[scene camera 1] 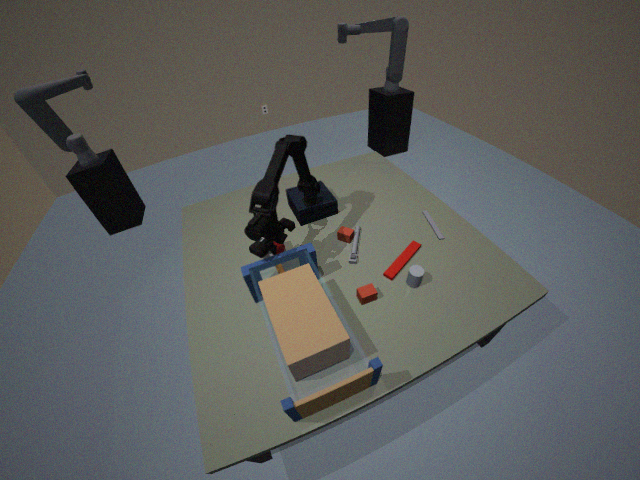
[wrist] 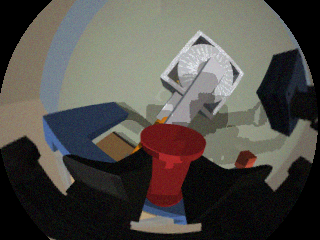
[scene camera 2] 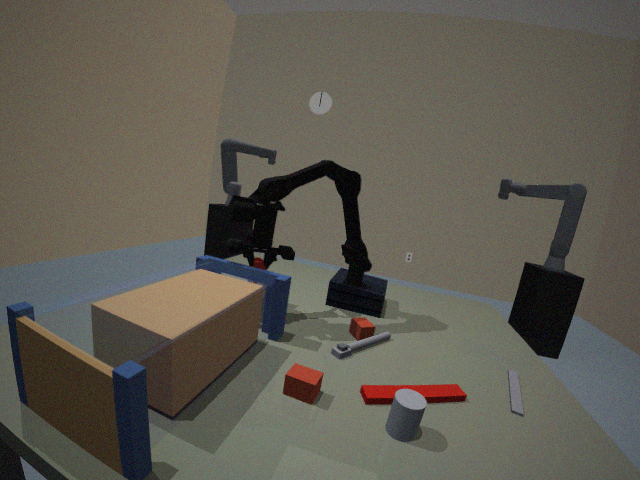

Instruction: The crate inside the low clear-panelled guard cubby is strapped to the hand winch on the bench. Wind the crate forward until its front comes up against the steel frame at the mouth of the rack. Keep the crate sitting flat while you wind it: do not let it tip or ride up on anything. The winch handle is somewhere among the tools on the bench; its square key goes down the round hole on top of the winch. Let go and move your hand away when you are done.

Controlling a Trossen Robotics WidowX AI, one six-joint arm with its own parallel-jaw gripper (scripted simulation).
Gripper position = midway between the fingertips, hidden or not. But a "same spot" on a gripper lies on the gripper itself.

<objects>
my gripper: scene camera 1 276, 253; wrist; scene camera 2
same spot on my gripper: (scene camera 2: 270, 256) = (wrist: 202, 224)
</objects>
